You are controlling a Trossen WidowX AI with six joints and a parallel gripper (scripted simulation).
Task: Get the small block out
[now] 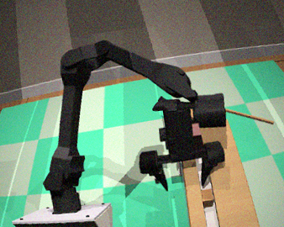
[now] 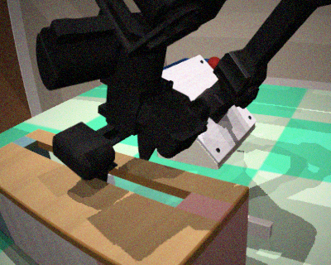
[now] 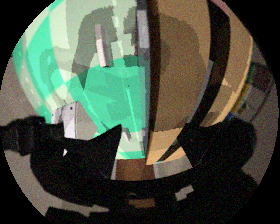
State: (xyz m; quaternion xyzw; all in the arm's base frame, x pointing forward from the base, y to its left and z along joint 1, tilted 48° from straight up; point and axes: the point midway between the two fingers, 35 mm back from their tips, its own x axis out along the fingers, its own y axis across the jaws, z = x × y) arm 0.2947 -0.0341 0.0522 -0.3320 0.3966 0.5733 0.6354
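The small tan block is 40 mm to the right of my gripper tip, 40 mm ahead of it and 10 mm below it. Also, from my gripper tip: thin brown stick: 300 mm ahead, 280 mm to the left, 90 mm below; then wooden box: 30 mm below, 30 mm ahead, 20 mm to the right.
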